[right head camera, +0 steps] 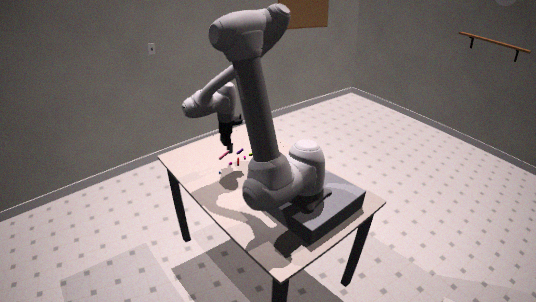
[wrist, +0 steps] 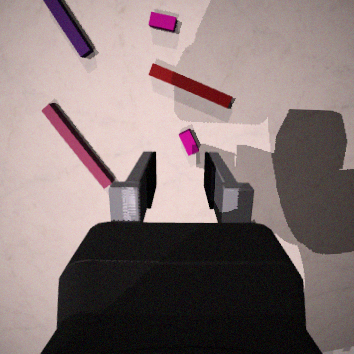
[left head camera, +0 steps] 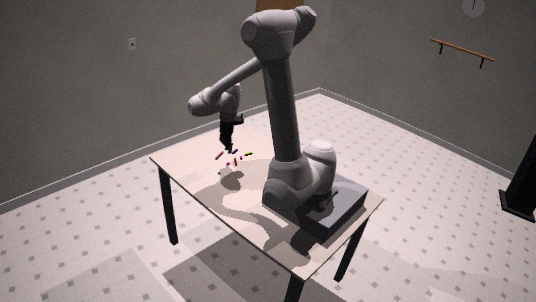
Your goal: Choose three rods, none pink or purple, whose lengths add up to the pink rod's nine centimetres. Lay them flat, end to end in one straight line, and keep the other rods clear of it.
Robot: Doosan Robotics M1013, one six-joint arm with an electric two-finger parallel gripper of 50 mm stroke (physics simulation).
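Frame: origin at the arm's base, x ahead, y left, z up, level; metres.
Where they show: gripper, between the fingertips: point(right head camera: 229, 151) point(wrist: 179, 168) point(left head camera: 228, 151); arm's base, origin of its link: point(right head camera: 306, 195) point(left head camera: 314, 194).
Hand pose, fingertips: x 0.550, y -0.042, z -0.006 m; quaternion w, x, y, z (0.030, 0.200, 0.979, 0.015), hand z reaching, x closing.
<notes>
Each offset is from my fingertips to the top centre of the thing. Level surfaces: height alone.
My gripper point(left head camera: 229, 150) point(right head camera: 230, 149) point(wrist: 179, 168) is open and empty above the table. In the wrist view, a small magenta rod {dz -0.072, dx -0.004, dy +0.002 m} point(wrist: 189, 142) lies just beyond the fingertips, and a red rod {dz -0.072, dx -0.023, dy -0.043 m} point(wrist: 191, 86) lies slanted past it. Another small magenta rod {dz -0.072, dx -0.021, dy -0.097 m} point(wrist: 163, 21) is farther up. The long pink rod {dz -0.072, dx +0.091, dy -0.033 m} point(wrist: 77, 145) point(left head camera: 219, 155) point(right head camera: 224, 155) lies left of the fingers. A purple rod {dz -0.072, dx +0.051, dy -0.130 m} point(wrist: 70, 30) point(left head camera: 235, 151) point(right head camera: 240, 151) is at the upper left. A green rod {dz -0.072, dx -0.028, dy -0.162 m} point(left head camera: 248, 154) point(right head camera: 251, 154) and a small blue rod {dz -0.072, dx -0.026, dy +0.106 m} point(left head camera: 219, 173) point(right head camera: 220, 172) show in the head views. The rods lie apart.
The table {dz -0.082 m} point(left head camera: 165, 159) point(right head camera: 172, 159) carries the arm's grey base block point(left head camera: 345, 207) point(right head camera: 340, 210). The arm's upright link partly hides the green rod in the right head view. Dark shadows of the arm fall across the table beside the rods.
</notes>
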